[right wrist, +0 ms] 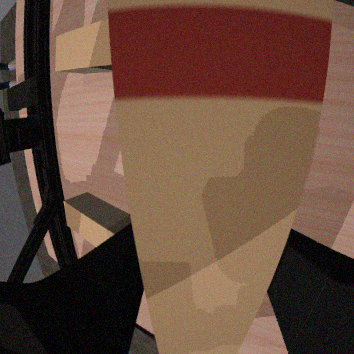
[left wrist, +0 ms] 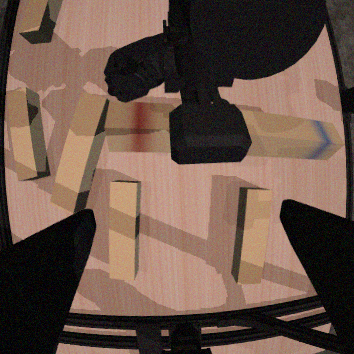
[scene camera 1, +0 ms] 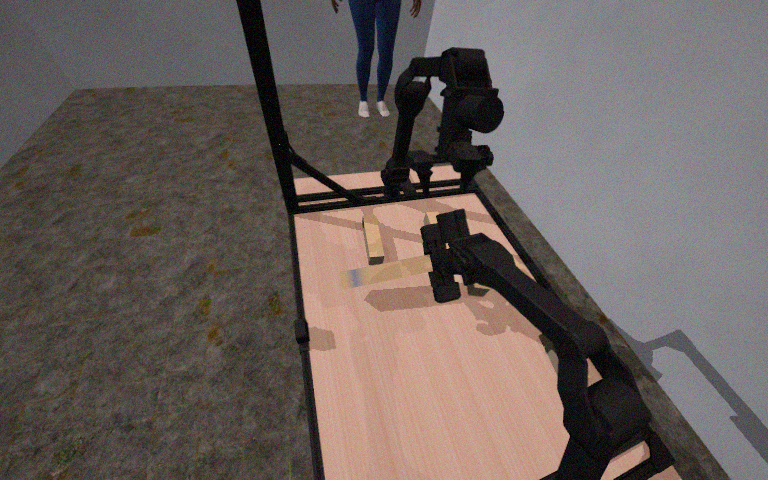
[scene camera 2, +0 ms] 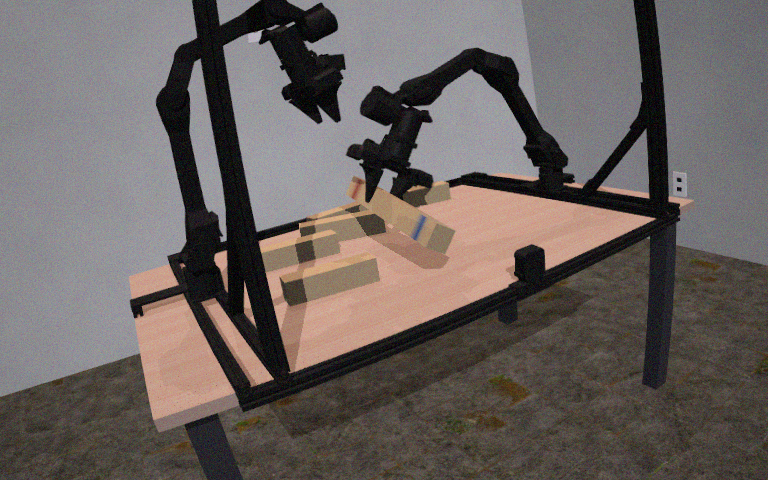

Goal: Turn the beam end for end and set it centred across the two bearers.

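The beam (scene camera 1: 390, 271) (scene camera 2: 396, 212) (left wrist: 280, 135) (right wrist: 215, 150), pale wood with a red band near one end and a blue band near the other, is held above the table, slanted and rolled about its length. My right gripper (scene camera 2: 384, 199) (right wrist: 201, 222) is shut on it between the bands. In scene camera 2 its blue end points to the front. Two parallel wooden bearers lie on the table: the front one (scene camera 1: 372, 240) (scene camera 2: 331, 277) (left wrist: 252, 235) (right wrist: 90, 227) and the back one (scene camera 1: 432, 216) (scene camera 2: 300, 249) (left wrist: 124, 230) (right wrist: 80, 47). My left gripper (scene camera 2: 329, 121) (left wrist: 189, 214) is open and empty, high above the bearers.
Other wooden blocks (scene camera 2: 342, 226) (left wrist: 80, 150) (left wrist: 27, 135) lie behind the bearers in scene camera 2. Another block (scene camera 2: 438, 193) (left wrist: 40, 20) lies beyond the right gripper. A black frame borders the table, with a small black box (scene camera 2: 529, 264) on its front rail.
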